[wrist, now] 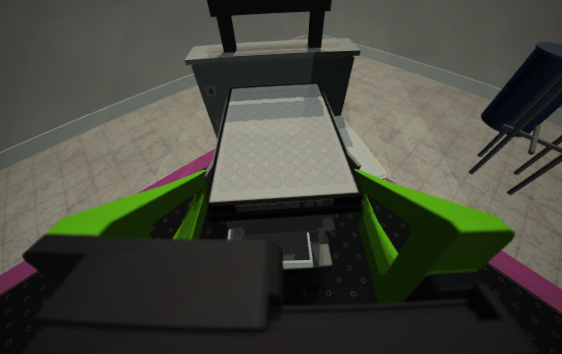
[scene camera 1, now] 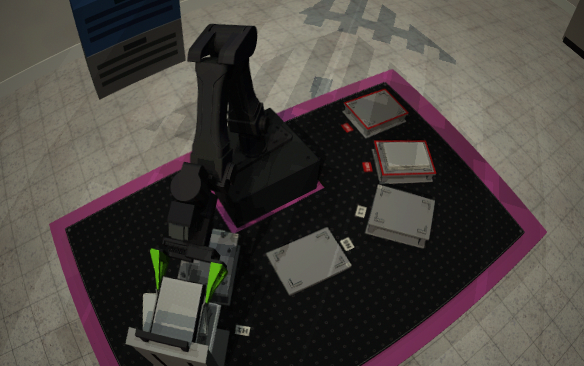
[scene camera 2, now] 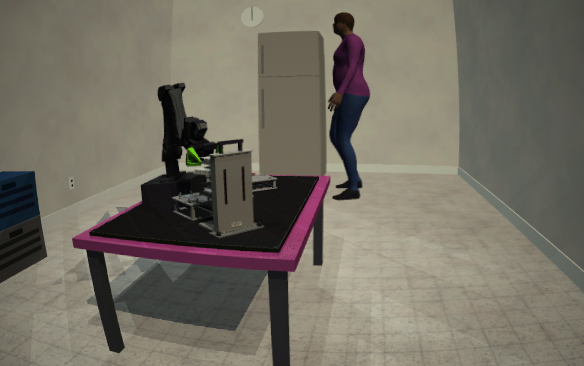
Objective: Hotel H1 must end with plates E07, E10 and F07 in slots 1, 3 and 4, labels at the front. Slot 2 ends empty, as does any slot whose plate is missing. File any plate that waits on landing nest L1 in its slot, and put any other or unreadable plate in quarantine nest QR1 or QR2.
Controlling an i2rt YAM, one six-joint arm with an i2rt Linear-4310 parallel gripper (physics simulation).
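Places are measured from the arm's base along level axes (x ahead, y left, z up), in centimetres.
Where they show: gripper, fingertip midpoint: (wrist: 280,177) (scene camera 1: 182,297); arm's base at its link origin: (scene camera 1: 253,150) (scene camera 2: 173,177).
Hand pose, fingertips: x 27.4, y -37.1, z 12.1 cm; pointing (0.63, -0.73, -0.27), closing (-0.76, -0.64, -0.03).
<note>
Each offset is from my fingertips to the top centre of the thing.
Hotel H1 (scene camera 1: 166,346) (scene camera 2: 232,189) (wrist: 270,57) stands at the table's near left corner. A white well plate @[dx +2.2, dy -2.5, dz +1.7 cm] (scene camera 1: 178,303) (wrist: 281,145) sticks out of its top slot, with its dark label edge facing the wrist camera; the label is too dim to read. My gripper (scene camera 1: 181,293) (scene camera 2: 192,157) (wrist: 280,177) is open, with one green finger on each side of the plate's near end and no grip on it. Lower slots are mostly hidden; a clear plate @[dx +3.1, dy -1.2, dz -8.3 cm] (wrist: 289,247) shows below. Landing nest L1 @[dx +7.5, dy +56.6, dz -15.8 cm] (scene camera 1: 400,212) is bare. Red-rimmed nest QR1 @[dx -22.5, dy +78.4, dz -16.8 cm] (scene camera 1: 363,97) looks empty. QR2 @[dx -4.3, dy +71.0, dz -16.8 cm] (scene camera 1: 404,173) holds a plate @[dx -4.3, dy +71.0, dz -15.9 cm] (scene camera 1: 404,154).
A flat grey pad marked N6 @[dx +1.1, dy +31.3, dz -19.6 cm] (scene camera 1: 308,260) lies mid-table. The arm's black base (scene camera 1: 268,173) stands behind it. A small grey fixture @[dx -11.0, dy +11.3, dz -13.8 cm] (scene camera 1: 227,252) sits just behind the hotel. A person (scene camera 2: 349,78) stands by a fridge (scene camera 2: 290,102) beyond the table.
</note>
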